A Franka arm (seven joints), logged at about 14 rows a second.
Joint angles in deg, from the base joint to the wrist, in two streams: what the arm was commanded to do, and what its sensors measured. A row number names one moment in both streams.
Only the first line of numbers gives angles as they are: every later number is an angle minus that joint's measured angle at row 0.
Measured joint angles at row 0: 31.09, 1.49, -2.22, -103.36, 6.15, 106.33, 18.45
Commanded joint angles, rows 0 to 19: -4.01, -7.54, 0.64, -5.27, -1.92, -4.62, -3.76; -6.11, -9.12, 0.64, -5.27, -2.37, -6.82, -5.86; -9.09, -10.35, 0.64, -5.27, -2.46, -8.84, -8.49; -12.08, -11.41, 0.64, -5.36, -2.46, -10.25, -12.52; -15.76, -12.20, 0.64, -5.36, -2.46, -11.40, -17.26; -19.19, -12.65, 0.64, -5.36, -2.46, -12.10, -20.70; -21.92, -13.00, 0.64, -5.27, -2.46, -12.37, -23.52; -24.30, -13.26, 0.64, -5.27, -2.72, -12.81, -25.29; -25.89, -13.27, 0.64, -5.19, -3.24, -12.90, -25.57; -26.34, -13.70, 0.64, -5.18, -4.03, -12.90, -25.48; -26.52, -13.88, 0.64, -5.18, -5.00, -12.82, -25.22; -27.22, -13.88, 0.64, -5.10, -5.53, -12.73, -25.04; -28.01, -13.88, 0.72, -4.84, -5.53, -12.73, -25.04; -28.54, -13.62, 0.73, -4.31, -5.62, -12.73, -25.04; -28.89, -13.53, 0.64, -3.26, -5.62, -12.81, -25.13; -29.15, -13.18, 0.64, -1.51, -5.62, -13.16, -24.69; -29.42, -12.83, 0.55, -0.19, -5.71, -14.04, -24.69; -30.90, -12.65, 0.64, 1.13, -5.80, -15.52, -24.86; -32.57, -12.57, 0.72, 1.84, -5.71, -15.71, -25.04; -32.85, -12.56, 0.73, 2.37, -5.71, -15.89, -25.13
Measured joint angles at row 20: -30.29, -12.23, -0.43, 0.73, -4.73, -14.48, -25.44
